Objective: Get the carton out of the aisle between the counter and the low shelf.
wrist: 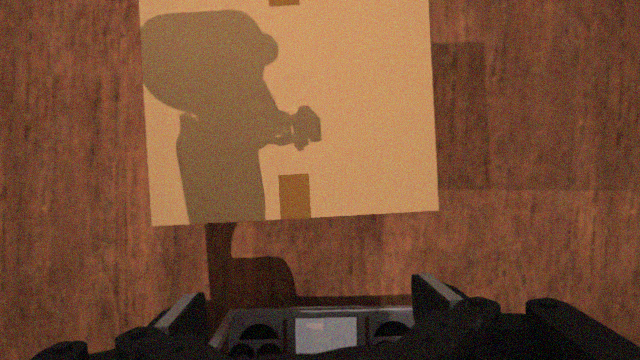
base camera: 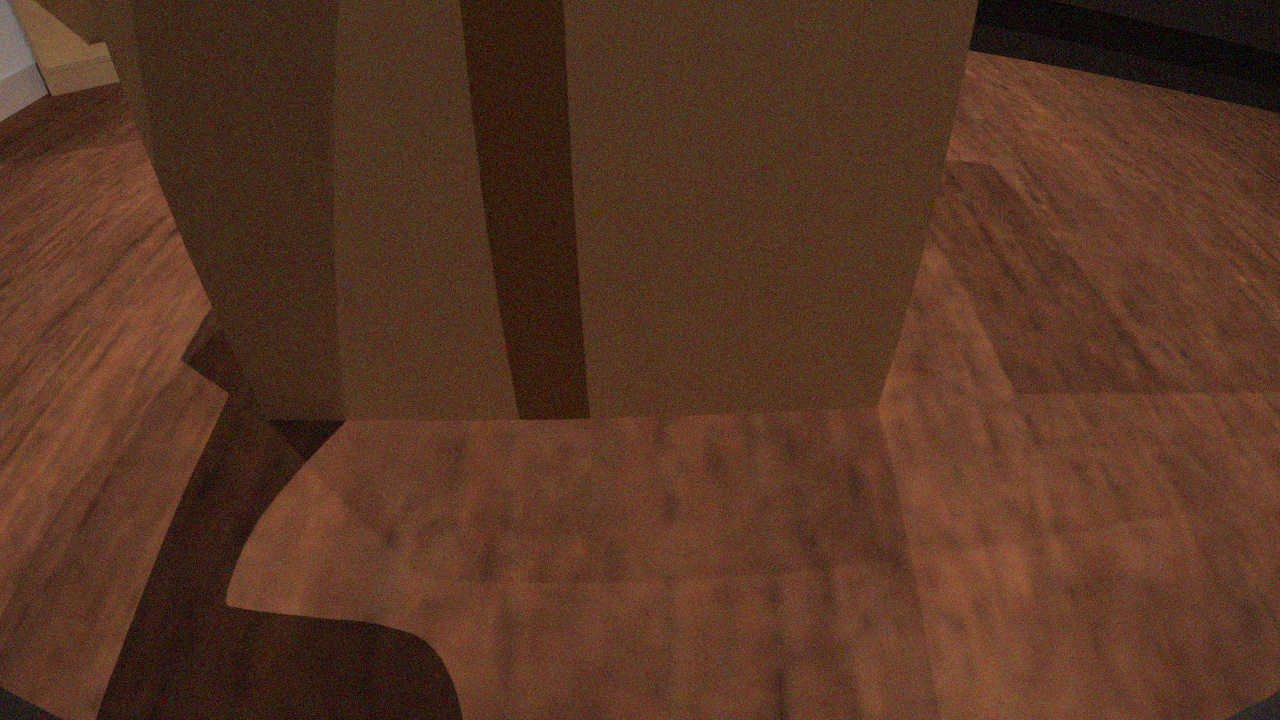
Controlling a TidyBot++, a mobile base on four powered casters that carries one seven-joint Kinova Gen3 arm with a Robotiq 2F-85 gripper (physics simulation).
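Places are measured from the arm's base along level axes (x back, y right, z up), in metres.
Pixels of known places: gripper, fingertip midpoint: (wrist: 310,306).
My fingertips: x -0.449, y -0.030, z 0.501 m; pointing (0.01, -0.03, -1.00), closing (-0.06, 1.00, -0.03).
Note:
Ahead of a thing's pixels: the offset from my fingertips to its top centre. "spot": to the spot under its first point. Level surfaces: height alone.
The carton {dy -0.034, dx -0.185, dz -0.437 m} (base camera: 716,205) (wrist: 370,100) is a large tan box with brown tape strips. In the base camera view it stands upright on the floor close in front of the base, its upper part cut off by the frame. In the wrist view its top shows from above, with the arm's shadow across its left part. My gripper (wrist: 310,306) is open with nothing between its fingers. In the wrist view its fingers lie below the carton's near edge, over the floor, higher than the carton's top and apart from it.
The wooden floor {dz -0.897 m} (base camera: 1074,501) (wrist: 540,240) lies around the carton. A black low unit (base camera: 1145,53) runs along the back right in the base camera view. A light wooden piece {spot: dy -1.421, dx -1.078, dz -0.852 m} (base camera: 80,73) and a pale panel (base camera: 13,67) stand at the back left.

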